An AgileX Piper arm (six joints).
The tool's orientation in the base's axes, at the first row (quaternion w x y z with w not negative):
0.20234 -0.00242 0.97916 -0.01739
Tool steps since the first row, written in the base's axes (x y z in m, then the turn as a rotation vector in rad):
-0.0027 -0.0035 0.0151 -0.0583 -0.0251 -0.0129
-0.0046 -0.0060 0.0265 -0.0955 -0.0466 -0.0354
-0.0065 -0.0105 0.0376 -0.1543 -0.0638 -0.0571
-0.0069 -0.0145 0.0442 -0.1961 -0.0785 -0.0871
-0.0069 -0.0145 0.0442 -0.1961 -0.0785 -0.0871
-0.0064 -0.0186 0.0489 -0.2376 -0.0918 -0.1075
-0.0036 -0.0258 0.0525 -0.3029 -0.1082 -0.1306
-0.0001 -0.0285 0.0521 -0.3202 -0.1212 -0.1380
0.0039 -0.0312 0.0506 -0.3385 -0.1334 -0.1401
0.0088 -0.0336 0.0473 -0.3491 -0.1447 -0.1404
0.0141 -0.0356 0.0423 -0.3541 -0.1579 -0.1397
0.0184 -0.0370 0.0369 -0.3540 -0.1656 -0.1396
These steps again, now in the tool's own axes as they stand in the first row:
-0.0035 -0.0040 -0.0148 0.0589 -0.0248 -0.0104
-0.0062 -0.0069 -0.0259 0.1023 -0.0456 -0.0038
-0.0088 -0.0118 -0.0367 0.1650 -0.0621 -0.0067
-0.0110 -0.0161 -0.0428 0.2155 -0.0759 0.0048
-0.0110 -0.0161 -0.0428 0.2155 -0.0759 0.0048
-0.0133 -0.0203 -0.0468 0.2618 -0.0885 0.0075
-0.0172 -0.0276 -0.0487 0.3311 -0.1043 0.0034
-0.0202 -0.0303 -0.0469 0.3501 -0.1170 0.0037
-0.0233 -0.0329 -0.0438 0.3679 -0.1292 -0.0012
-0.0264 -0.0352 -0.0388 0.3778 -0.1405 -0.0048
-0.0293 -0.0370 -0.0320 0.3823 -0.1537 -0.0069
-0.0311 -0.0382 -0.0253 0.3823 -0.1614 -0.0067

